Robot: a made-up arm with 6 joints.
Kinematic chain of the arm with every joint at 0, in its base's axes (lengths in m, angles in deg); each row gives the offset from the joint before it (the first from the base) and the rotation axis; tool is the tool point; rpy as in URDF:
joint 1: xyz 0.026 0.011 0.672 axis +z
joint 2: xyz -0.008 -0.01 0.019 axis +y
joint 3: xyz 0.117 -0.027 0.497 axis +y
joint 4: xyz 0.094 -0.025 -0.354 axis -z
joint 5: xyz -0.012 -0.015 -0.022 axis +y
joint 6: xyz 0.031 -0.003 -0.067 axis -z
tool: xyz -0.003 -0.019 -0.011 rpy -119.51 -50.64 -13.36
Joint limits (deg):
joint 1: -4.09..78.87
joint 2: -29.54..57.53
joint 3: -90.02..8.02
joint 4: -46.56..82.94
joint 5: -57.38..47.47
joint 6: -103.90..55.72
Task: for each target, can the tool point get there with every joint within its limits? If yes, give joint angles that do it. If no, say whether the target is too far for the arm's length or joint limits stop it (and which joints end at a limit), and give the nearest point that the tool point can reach.
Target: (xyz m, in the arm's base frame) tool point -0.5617 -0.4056 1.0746
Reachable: no: joint limits stop it (at a limit: joint 1, joint 2, joint 3, joint 4, joint 5) | nearest point 0.0709 -0.1355 0.8532 | short by 0.723 m
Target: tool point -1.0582 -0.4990 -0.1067
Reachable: no: too far | nearest point 0.1080 -0.0974 0.5800 | short by 1.412 m
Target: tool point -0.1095 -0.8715 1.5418
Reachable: no: too far | nearest point 0.1372 -0.1414 1.4646 | short by 0.775 m
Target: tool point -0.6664 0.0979 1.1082
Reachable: no: joint limits stop it (at a limit: joint 1, joint 2, joint 4, joint 5, joint 6) | nearest point 0.0756 0.1872 0.9446 | short by 0.765 m
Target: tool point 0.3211 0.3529 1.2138
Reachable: yes | joints 58.59 -15.90 -60.08 -24.75 7.79 -78.36
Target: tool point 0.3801 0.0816 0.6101
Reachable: yes | joints 31.34 33.56 -10.81 28.32 -40.14 -56.18
